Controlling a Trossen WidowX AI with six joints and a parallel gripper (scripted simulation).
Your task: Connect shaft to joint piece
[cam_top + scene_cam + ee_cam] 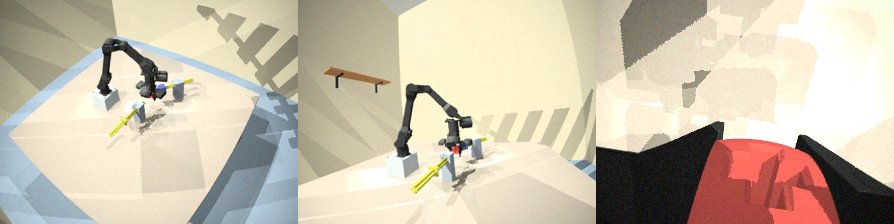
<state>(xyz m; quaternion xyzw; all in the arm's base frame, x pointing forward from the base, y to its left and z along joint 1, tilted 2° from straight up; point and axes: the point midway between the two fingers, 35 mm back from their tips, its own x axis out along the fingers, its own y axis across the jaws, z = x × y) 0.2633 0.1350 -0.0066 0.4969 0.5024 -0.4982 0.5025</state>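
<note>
My gripper tip is now 40 mm below the red joint piece and 20 mm to the right of it.
</note>
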